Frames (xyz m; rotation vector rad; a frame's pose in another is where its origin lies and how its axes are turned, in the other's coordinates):
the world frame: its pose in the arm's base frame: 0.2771 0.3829 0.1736 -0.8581 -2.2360 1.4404
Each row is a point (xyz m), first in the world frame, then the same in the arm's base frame.
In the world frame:
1: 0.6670 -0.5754 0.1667
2: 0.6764 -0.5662 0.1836
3: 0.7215 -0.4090 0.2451
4: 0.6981 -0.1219 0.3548
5: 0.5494 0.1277 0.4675
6: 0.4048 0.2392 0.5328
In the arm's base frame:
1: -0.4982 0.5281 0.5998
2: -0.5123 0.5253 0.5839
3: -0.5347 0.5593 0.4140
4: -0.4939 0.5543 0.1085
5: -0.3713 0.4543 -0.1599
6: -0.2659 0.3482 -0.2834

